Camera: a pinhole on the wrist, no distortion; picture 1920 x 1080 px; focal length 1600.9 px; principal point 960.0 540.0 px. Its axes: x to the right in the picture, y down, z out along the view. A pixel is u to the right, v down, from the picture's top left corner.
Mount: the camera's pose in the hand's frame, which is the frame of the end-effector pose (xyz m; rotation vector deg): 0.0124 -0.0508 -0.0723 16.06 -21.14 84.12
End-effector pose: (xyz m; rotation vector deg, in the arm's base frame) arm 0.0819 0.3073 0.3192 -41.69 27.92 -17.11
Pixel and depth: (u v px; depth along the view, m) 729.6 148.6 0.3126
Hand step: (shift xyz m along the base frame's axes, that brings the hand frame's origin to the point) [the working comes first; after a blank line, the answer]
In the camera's frame: -0.0450 -0.0764 0.3126

0.1359 -0.0760 0.2630
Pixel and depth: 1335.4 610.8 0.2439
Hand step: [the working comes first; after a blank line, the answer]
In the camera's frame: 0.0572 0.0108 0.2439

0.0711 0.0337 0.1821
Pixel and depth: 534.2 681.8 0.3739
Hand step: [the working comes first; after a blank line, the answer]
In the camera's frame: -0.0994 0.0331 0.3739

0.0462 -0.0562 0.3644
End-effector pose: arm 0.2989 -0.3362 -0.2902 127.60 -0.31 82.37
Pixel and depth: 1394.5 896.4 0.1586
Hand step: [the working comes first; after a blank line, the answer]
In the camera's frame: 0.0430 0.0353 0.1586

0.0806 0.0208 -0.0845
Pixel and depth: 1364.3 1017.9 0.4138
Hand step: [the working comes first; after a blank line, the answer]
In the camera's frame: 0.1045 0.1235 0.4138

0.2631 -0.0716 -0.2712
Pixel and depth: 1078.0 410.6 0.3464
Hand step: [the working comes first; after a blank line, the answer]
In the camera's frame: 0.0255 -0.0280 0.3464

0.2702 0.0524 -0.1359
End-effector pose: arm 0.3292 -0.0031 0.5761 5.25 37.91 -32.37
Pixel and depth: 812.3 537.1 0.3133
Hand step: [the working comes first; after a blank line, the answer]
In the camera's frame: -0.0289 -0.0006 0.3133

-0.0017 -0.2186 0.1856
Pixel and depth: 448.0 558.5 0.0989
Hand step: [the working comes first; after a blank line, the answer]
In the camera's frame: -0.0316 0.0011 0.0989

-0.0584 -0.1034 0.0139
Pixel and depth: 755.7 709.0 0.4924
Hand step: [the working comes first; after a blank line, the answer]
In the camera's frame: -0.0628 0.0520 0.4924

-0.0147 -0.3084 0.3523
